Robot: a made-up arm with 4 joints. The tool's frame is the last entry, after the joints.
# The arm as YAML. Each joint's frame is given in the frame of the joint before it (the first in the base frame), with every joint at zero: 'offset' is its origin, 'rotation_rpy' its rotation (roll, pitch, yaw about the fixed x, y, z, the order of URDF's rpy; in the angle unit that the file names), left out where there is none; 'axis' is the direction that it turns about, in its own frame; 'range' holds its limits. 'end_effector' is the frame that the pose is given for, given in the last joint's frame.
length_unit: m
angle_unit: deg
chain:
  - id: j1
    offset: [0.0, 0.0, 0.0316]
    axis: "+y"
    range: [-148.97, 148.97]
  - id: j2
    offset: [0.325, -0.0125, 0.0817]
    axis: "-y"
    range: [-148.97, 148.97]
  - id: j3
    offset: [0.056, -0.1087, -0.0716]
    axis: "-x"
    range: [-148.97, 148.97]
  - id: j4
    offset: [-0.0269, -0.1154, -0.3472]
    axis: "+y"
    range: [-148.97, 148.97]
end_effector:
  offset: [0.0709, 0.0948, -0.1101]
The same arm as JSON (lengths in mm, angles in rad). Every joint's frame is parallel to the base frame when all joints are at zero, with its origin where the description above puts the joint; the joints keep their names.
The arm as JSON. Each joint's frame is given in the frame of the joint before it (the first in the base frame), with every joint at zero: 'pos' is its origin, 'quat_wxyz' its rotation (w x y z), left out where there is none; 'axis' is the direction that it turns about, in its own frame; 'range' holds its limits. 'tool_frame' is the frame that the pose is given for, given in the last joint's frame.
{"length_unit": "mm", "angle_unit": "rad", "joints": [
  {"joint": "j1", "pos": [0.0, 0.0, 31.6], "axis": [0.0, 1.0, 0.0], "range": [-2.6, 2.6]},
  {"joint": "j2", "pos": [325.0, -12.5, 81.7], "axis": [0.0, -1.0, 0.0], "range": [-2.6, 2.6]},
  {"joint": "j3", "pos": [56.0, -108.7, -71.6], "axis": [-1.0, 0.0, 0.0], "range": [-2.6, 2.6]},
  {"joint": "j4", "pos": [-26.9, -115.4, -347.2], "axis": [0.0, 1.0, 0.0], "range": [-2.6, 2.6]}
], "tool_frame": {"pos": [70.9, 94.8, -110.1]}}

